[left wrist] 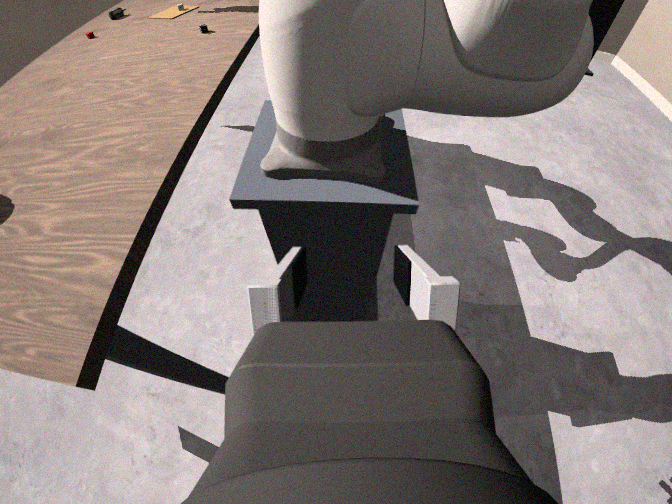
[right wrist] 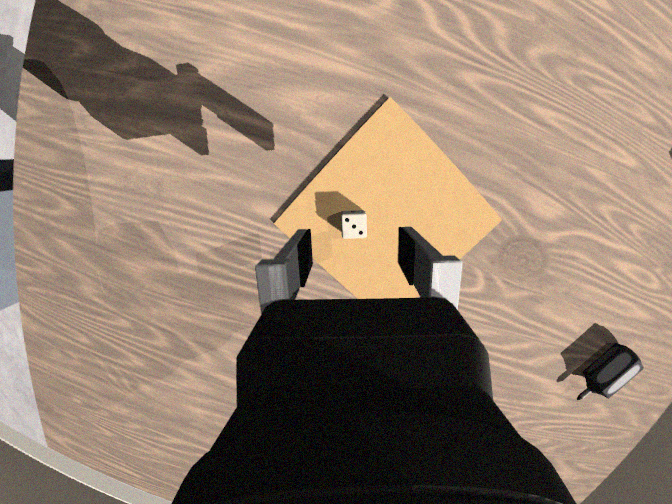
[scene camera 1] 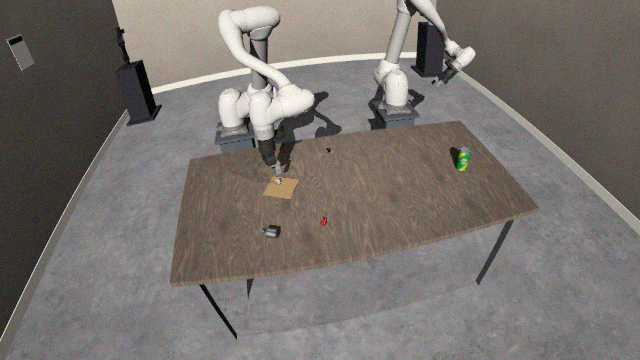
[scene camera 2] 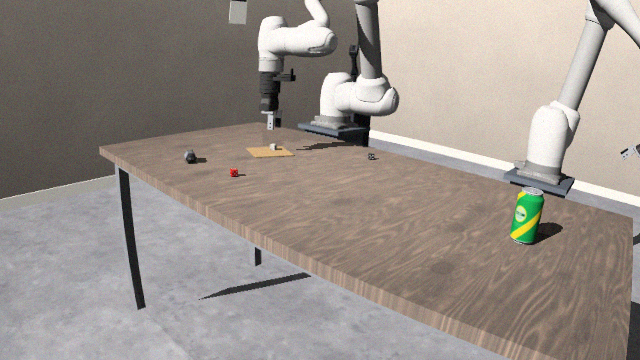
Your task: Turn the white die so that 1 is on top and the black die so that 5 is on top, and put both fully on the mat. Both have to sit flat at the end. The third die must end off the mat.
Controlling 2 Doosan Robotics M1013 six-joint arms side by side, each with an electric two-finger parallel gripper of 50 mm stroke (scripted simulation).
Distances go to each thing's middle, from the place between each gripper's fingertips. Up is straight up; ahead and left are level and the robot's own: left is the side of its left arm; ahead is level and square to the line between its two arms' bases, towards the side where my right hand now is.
Now: right hand [scene camera 2: 274, 128] 9 cm above the white die [right wrist: 353, 223]. The rest, counted from my right hand: tan mat [right wrist: 391, 169] (10 cm below, 3 cm ahead, 1 cm to the left).
I see my left gripper 116 cm to the left of the white die, 67 cm short of it and 14 cm above it. Also, from my left hand: tan mat: 115 cm to the right, 70 cm ahead, 16 cm below.
